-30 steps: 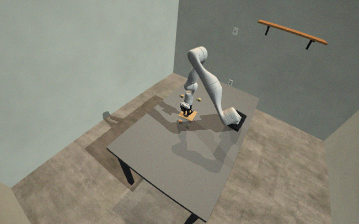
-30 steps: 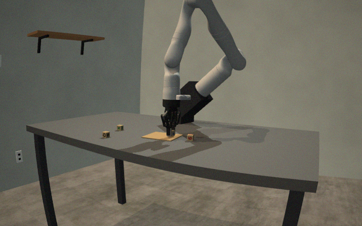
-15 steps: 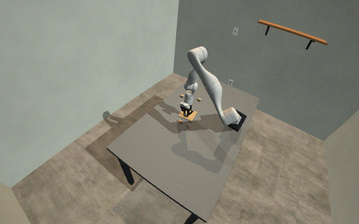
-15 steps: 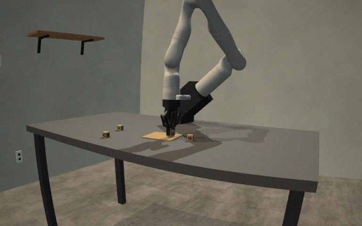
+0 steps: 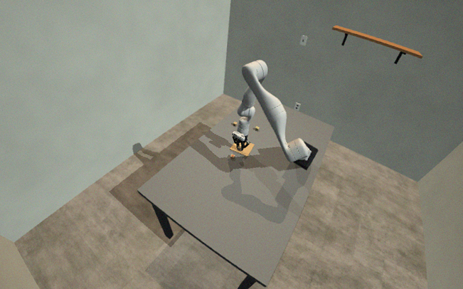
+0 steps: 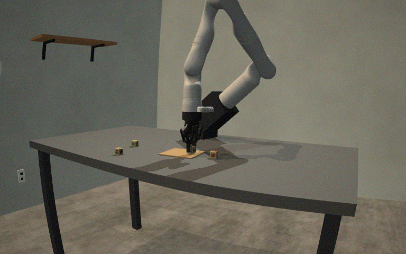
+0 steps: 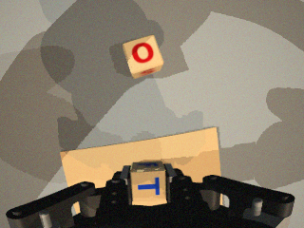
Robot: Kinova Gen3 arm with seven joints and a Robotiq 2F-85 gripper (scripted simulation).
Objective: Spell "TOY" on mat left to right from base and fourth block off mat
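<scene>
The tan mat is 40 mm to the right of my hand and 30 mm below it. Round my hand: block (100 mm to the left, 10 mm below, 10 mm behind).
</scene>
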